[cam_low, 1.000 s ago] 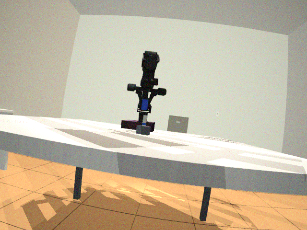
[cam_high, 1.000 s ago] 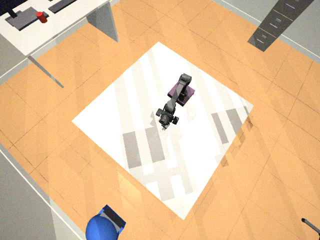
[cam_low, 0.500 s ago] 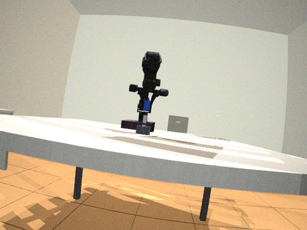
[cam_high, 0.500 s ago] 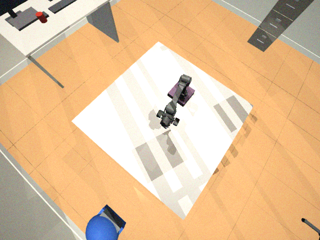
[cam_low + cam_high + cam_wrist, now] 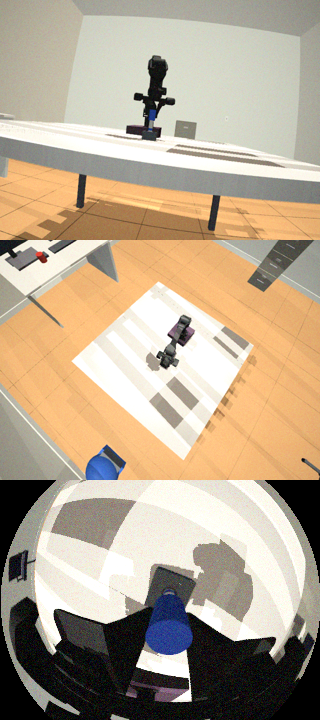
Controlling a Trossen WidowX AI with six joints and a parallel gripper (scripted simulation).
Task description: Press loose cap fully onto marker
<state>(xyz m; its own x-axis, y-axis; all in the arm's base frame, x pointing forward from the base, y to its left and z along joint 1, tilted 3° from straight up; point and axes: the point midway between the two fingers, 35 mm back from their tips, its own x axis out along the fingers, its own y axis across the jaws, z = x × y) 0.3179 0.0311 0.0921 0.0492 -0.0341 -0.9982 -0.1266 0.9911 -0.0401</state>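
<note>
My gripper tip is now 80 mm above the grey holder block. Round my gripper tip: blue cap: 10 mm above.
</note>
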